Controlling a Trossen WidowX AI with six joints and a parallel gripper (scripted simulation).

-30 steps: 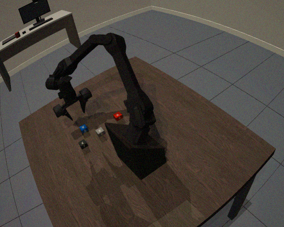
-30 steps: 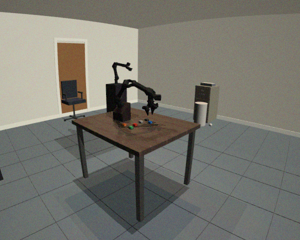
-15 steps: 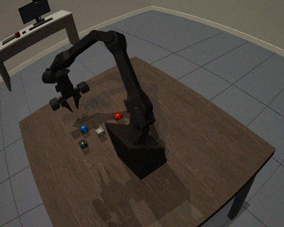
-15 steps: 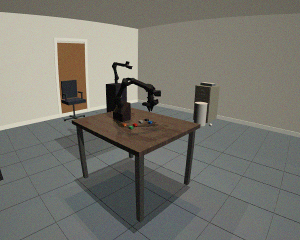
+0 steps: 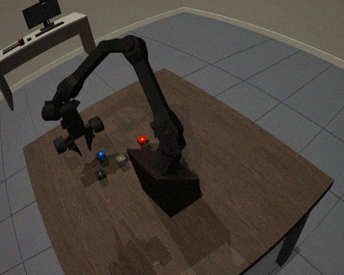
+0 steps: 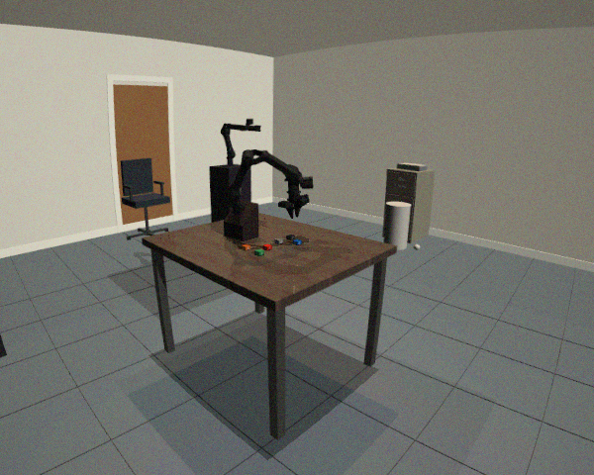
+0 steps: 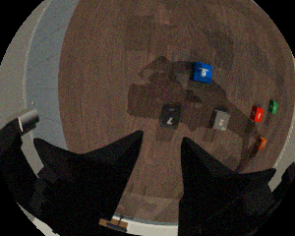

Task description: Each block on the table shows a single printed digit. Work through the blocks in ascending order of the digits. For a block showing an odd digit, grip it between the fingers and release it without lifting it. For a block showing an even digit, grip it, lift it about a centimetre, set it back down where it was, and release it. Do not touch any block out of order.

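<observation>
Now: gripper tip 11 cm above the black block, 2 cm past it and 1 cm to the left of it. Also, from my gripper tip: blue block (11 cm below, 7 cm ahead, 6 cm to the right); red block (23 cm to the right, 11 cm below, 1 cm ahead); grey block (11 cm to the right, 11 cm below, 1 cm behind).
</observation>
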